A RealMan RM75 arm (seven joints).
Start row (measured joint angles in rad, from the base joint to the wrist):
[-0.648, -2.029, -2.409, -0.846, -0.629, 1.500, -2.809]
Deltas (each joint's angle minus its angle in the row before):
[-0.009, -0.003, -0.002, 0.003, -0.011, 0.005, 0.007]
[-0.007, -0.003, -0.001, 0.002, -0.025, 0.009, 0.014]
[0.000, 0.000, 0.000, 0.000, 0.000, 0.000, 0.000]
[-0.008, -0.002, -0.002, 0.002, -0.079, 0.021, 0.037]
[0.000, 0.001, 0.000, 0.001, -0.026, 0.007, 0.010]
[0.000, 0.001, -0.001, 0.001, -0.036, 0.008, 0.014]
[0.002, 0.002, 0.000, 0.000, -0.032, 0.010, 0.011]
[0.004, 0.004, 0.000, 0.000, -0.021, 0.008, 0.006]
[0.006, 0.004, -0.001, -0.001, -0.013, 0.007, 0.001]
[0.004, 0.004, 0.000, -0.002, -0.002, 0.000, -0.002]
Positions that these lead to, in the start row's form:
[-0.657, -2.032, -2.411, -0.843, -0.640, 1.505, -2.802]
[-0.664, -2.035, -2.412, -0.841, -0.665, 1.514, -2.788]
[-0.664, -2.035, -2.412, -0.841, -0.665, 1.514, -2.788]
[-0.672, -2.037, -2.414, -0.839, -0.744, 1.535, -2.751]
[-0.672, -2.036, -2.414, -0.838, -0.770, 1.542, -2.741]
[-0.672, -2.035, -2.415, -0.837, -0.806, 1.550, -2.727]
[-0.670, -2.033, -2.415, -0.837, -0.838, 1.560, -2.716]
[-0.666, -2.029, -2.415, -0.837, -0.859, 1.568, -2.710]
[-0.660, -2.025, -2.416, -0.838, -0.872, 1.575, -2.709]
[-0.656, -2.021, -2.416, -0.840, -0.874, 1.575, -2.711]

